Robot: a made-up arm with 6 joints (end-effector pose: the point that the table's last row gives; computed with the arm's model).
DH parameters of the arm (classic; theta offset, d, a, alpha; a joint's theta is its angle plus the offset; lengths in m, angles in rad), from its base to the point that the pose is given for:
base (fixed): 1.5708 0.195 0 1.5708
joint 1: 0 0.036 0.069 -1.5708
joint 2: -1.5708 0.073 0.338 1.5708
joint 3: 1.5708 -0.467 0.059 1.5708
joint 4: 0 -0.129 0 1.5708
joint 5: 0 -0.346 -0.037 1.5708
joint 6: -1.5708 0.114 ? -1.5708
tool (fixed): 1.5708 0.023 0 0
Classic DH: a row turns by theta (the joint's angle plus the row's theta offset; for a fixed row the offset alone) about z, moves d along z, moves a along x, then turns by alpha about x.
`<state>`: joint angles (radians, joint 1 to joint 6).
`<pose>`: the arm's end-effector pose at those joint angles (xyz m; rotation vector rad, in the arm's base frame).
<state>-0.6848 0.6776 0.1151 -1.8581 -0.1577 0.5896</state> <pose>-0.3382 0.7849 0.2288 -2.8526 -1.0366 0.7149</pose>
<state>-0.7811 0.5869 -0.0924 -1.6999 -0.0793 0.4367</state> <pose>-0.1586 0.8678 0.1959 -2.7894 -0.4927 0.8469</pose>
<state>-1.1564 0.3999 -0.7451 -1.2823 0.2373 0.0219</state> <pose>0.3831 0.8132 -0.0898 -2.5307 1.0376 0.2952</pose>
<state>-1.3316 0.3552 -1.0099 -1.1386 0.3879 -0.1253</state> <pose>0.5415 0.6682 -0.2054 -2.3979 1.4711 -0.2533</pose>
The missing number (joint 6, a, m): 0.145
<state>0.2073 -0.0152 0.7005 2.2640 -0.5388 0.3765</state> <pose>0.3832 0.8974 0.0714 2.1742 -0.6592 -0.0137</pose>
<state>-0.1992 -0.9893 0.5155 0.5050 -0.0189 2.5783</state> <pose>0.3408 0.0866 0.1059 -2.2404 0.6413 -1.2573</pose>
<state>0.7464 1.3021 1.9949 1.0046 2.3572 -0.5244</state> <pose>0.1203 0.4580 0.7316 0.0290 -0.3153 1.9636</pose>
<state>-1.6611 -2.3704 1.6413 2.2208 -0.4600 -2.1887</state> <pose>0.3111 -0.0097 0.9746 0.1600 0.6482 1.8692</pose>
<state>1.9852 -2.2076 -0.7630 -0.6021 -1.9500 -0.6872</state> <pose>-0.2516 -0.0808 -0.2650 1.0992 0.4611 -1.3044</pose>
